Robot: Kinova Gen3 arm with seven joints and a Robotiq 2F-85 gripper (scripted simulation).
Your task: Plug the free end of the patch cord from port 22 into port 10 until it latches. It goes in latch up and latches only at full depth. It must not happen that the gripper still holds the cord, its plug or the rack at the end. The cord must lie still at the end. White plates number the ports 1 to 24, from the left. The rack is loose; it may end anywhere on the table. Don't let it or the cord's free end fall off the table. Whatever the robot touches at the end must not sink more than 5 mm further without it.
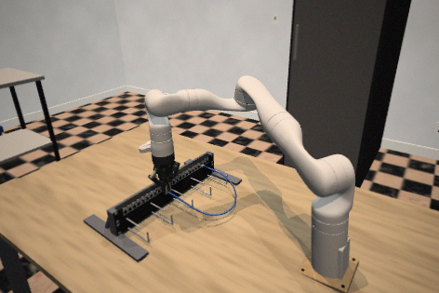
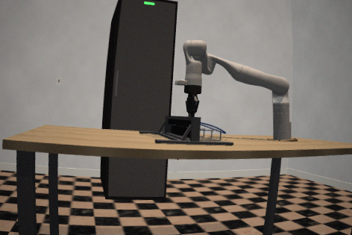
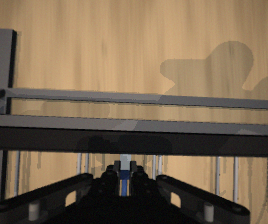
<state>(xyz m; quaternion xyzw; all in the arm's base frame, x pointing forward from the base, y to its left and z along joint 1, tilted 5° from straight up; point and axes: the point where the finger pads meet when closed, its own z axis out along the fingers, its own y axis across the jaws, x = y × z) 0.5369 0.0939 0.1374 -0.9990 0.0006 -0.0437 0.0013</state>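
Right now my hand is 1 cm short of the plug and 1 cm above it.
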